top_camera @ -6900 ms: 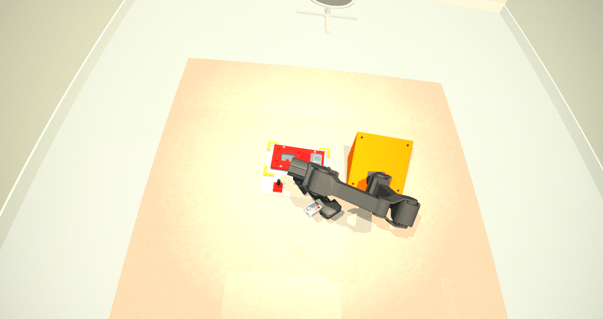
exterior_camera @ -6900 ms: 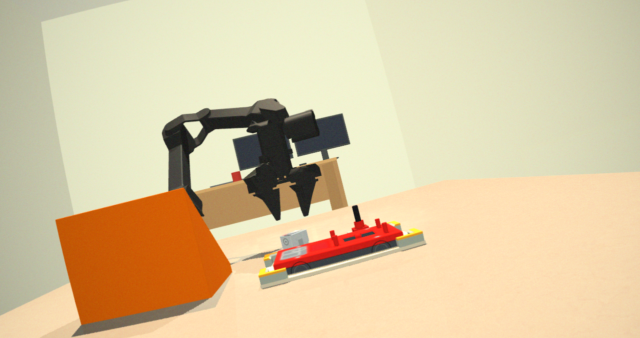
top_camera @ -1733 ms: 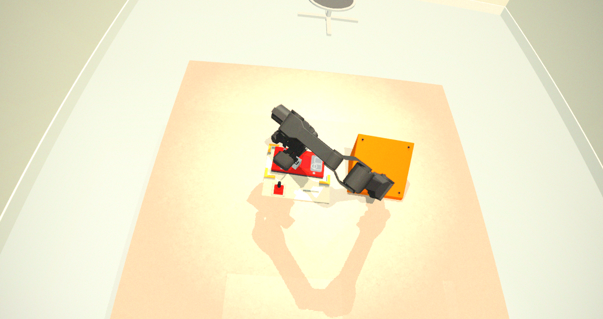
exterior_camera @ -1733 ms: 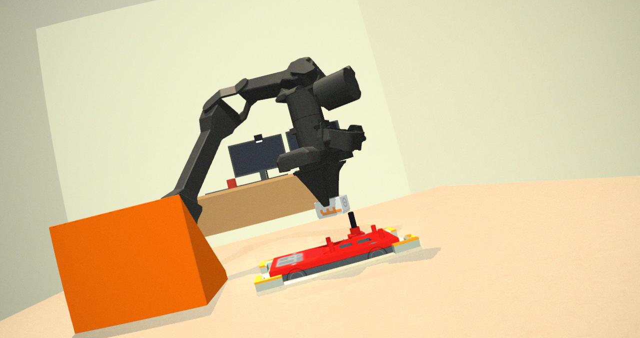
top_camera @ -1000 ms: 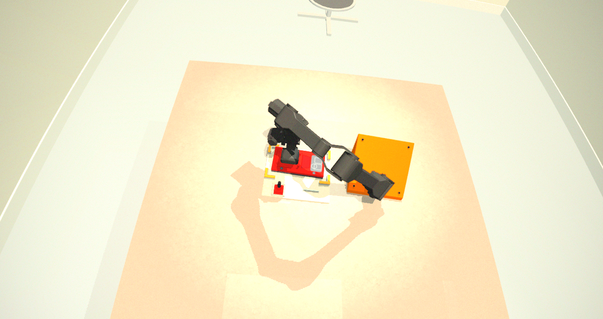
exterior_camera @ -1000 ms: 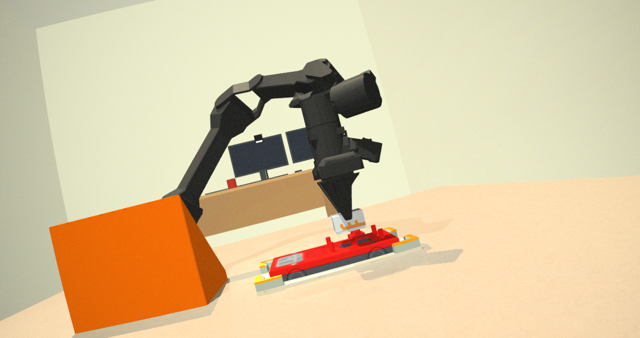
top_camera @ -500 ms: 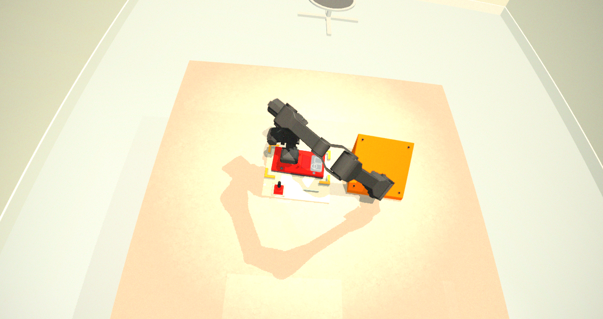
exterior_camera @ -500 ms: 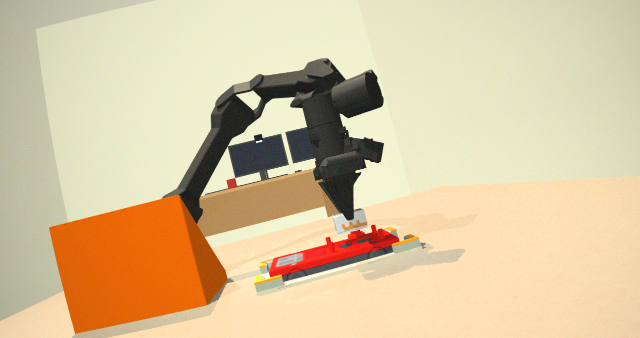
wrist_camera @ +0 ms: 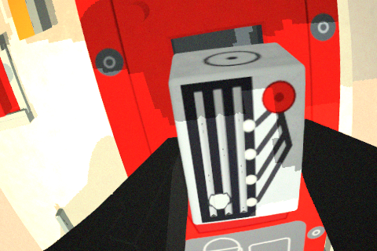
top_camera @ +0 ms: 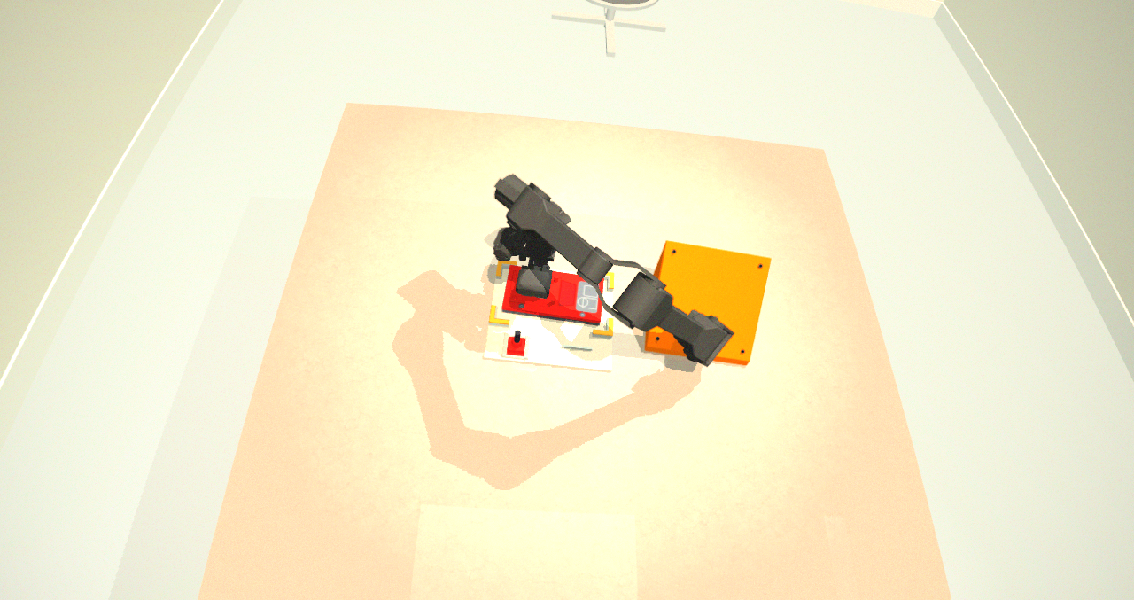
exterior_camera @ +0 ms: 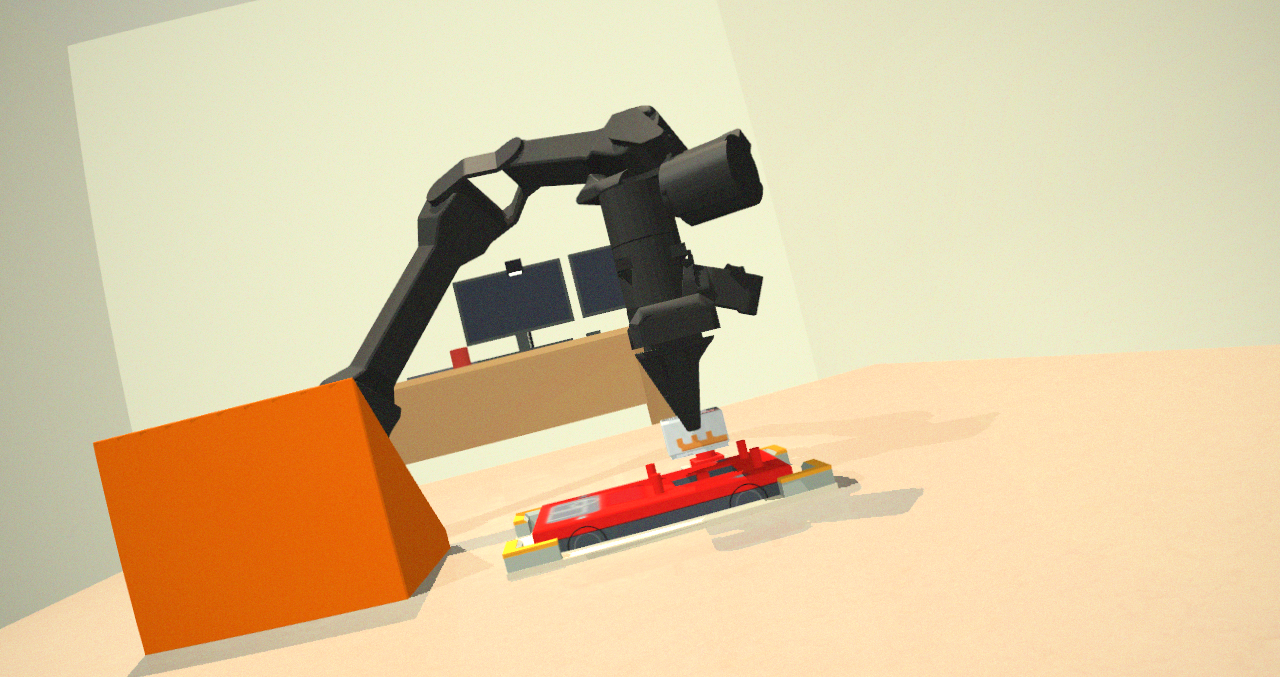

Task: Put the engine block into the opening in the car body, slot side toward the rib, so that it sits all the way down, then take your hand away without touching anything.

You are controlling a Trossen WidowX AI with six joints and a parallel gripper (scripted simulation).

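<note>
The engine block lies 1 cm below my gripper tip.
</note>
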